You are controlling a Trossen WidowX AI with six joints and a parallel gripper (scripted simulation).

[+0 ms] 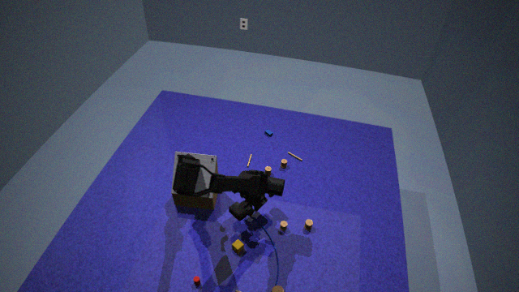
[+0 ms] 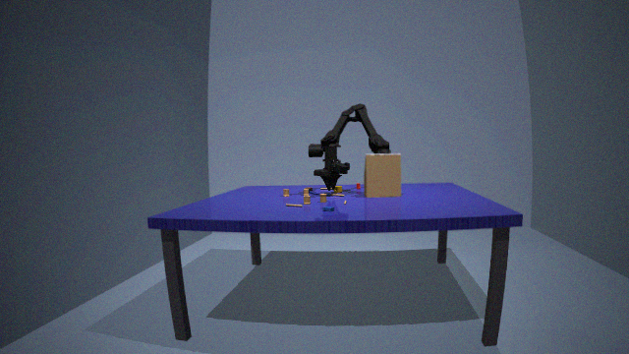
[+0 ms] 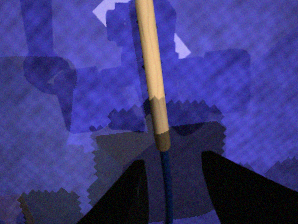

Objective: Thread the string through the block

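The thin wooden stick lies 2 cm behind my gripper tip, 1 cm to the left of it and 2 cm below it. The rest, counted from my gripper tip: red object 16 cm behind, 28 cm to the right, 1 cm below; yellow wooden block 4 cm behind, 14 cm to the right, 1 cm below; round wooden button 11 cm ahead, 29 cm to the right, 2 cm below.
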